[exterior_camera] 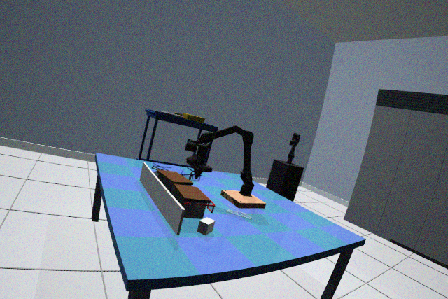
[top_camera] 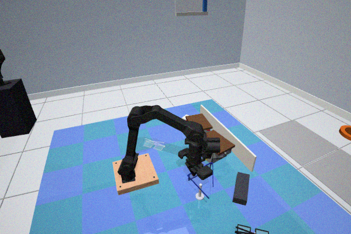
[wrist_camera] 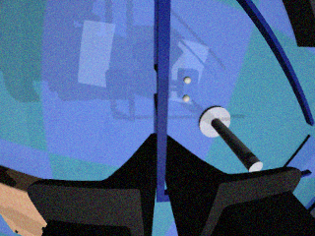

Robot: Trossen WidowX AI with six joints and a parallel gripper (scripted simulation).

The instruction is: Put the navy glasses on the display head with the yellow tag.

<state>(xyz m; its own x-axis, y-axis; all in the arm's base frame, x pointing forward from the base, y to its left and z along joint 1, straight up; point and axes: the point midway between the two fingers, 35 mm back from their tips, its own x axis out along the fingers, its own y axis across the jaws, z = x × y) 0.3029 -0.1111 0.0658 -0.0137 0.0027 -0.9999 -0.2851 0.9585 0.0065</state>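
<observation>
Right now my gripper tip is 7 cm to the left of the white peg and 4 cm above it. Round my gripper tip: clear glasses (13 cm behind, 35 cm to the left, 5 cm below); then dark box (21 cm ahead, 11 cm to the right, 5 cm below); then black glasses (14 cm ahead, 30 cm to the right, 5 cm below).
</observation>
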